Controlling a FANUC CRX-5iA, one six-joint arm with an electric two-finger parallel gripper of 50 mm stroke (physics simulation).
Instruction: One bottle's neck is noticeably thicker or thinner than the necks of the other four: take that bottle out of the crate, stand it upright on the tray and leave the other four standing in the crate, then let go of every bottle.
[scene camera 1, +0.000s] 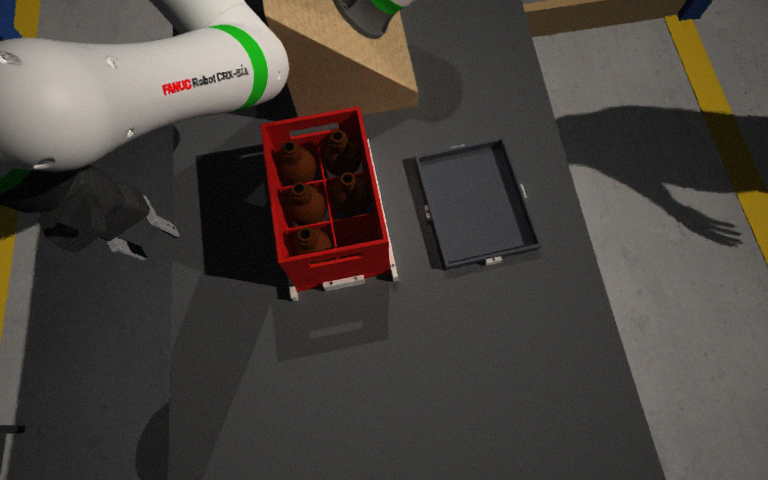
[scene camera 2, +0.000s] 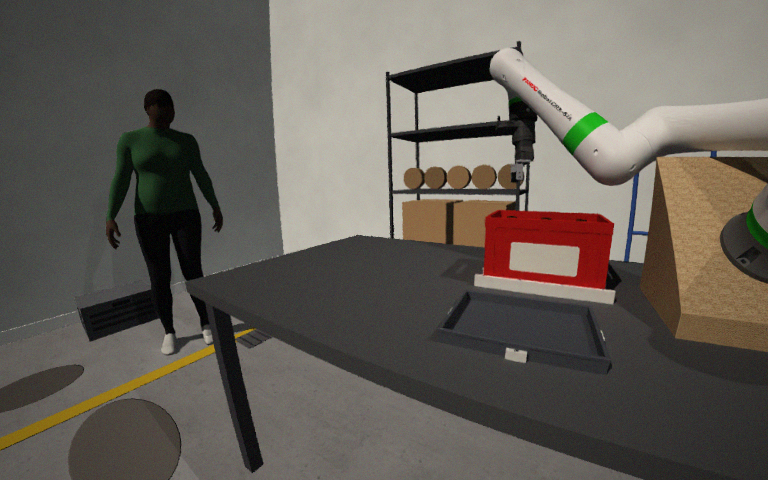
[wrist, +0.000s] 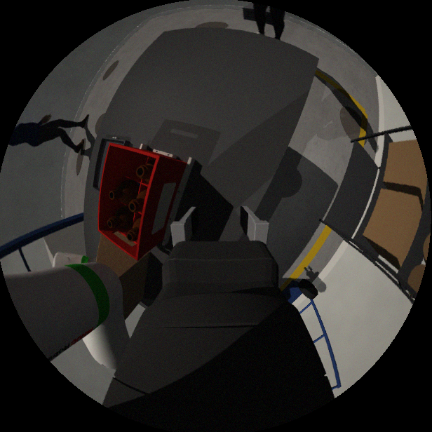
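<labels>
There is a dark bottle (scene camera 1: 351, 196) in this scene, and it is 0.97 m from the lens. For a brown bottle (scene camera 1: 307, 240), I find 0.91 m from the lens.
</labels>
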